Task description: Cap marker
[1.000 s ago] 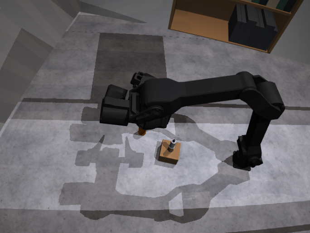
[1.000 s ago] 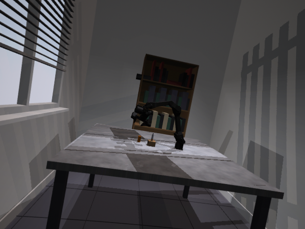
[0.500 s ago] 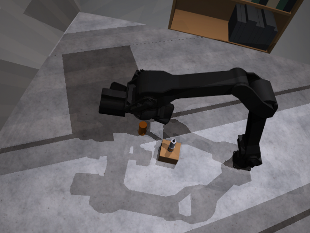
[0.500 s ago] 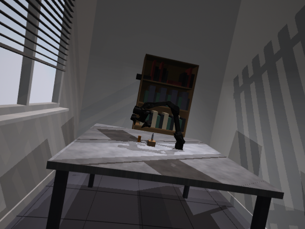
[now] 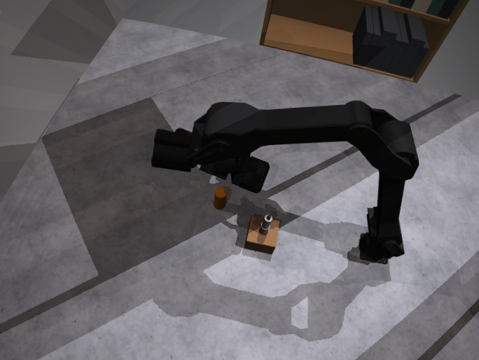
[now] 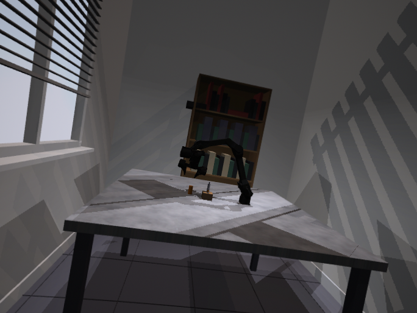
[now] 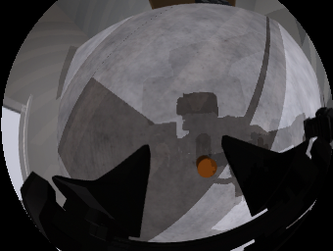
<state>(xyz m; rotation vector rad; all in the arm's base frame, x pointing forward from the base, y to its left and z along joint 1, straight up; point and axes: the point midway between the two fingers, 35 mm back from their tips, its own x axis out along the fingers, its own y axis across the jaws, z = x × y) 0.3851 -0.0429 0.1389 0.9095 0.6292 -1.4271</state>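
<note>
Now: the orange cap 20 mm behind my gripper tip, 40 mm to the left of it and 80 mm below it. Also, from my gripper tip: brown holder block 130 mm behind, 100 mm to the left, 90 mm below.
</note>
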